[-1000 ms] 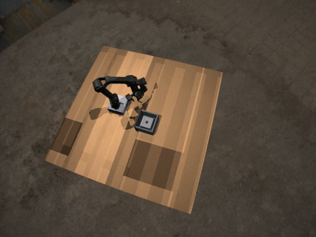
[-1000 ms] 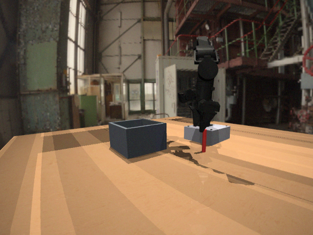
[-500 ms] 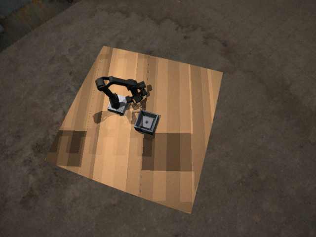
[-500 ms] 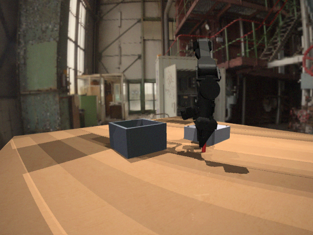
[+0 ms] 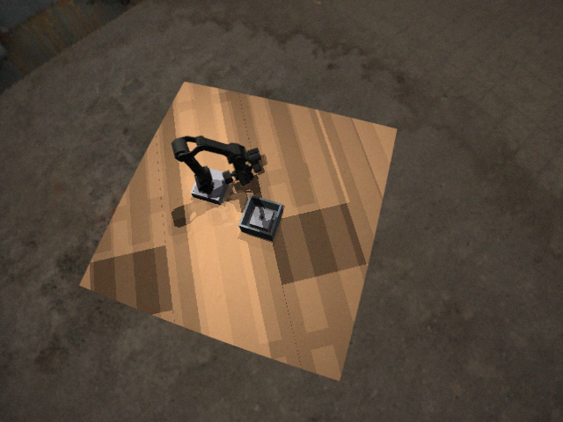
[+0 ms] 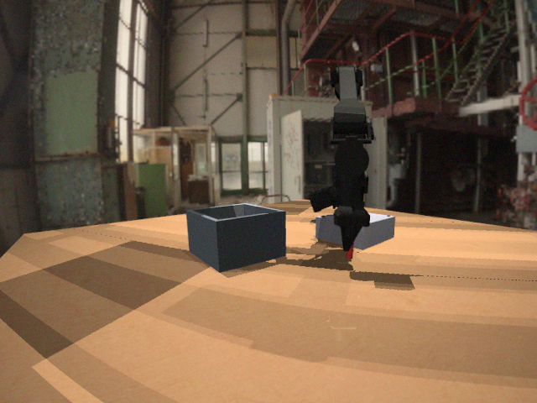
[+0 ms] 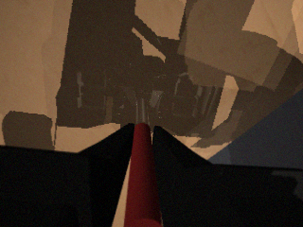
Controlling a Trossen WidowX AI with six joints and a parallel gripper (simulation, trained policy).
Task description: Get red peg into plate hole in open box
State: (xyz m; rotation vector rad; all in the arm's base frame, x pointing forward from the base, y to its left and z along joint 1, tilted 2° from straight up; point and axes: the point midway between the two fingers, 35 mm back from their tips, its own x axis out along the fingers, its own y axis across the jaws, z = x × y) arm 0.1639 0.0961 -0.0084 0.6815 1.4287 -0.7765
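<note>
Now: the grey box 140 mm ahead of my gripper tip, 190 mm to the right of it and 10 mm above it. Round my gripper tip: red peg (10 mm behind, 10 mm to the left, 20 mm above).
</note>
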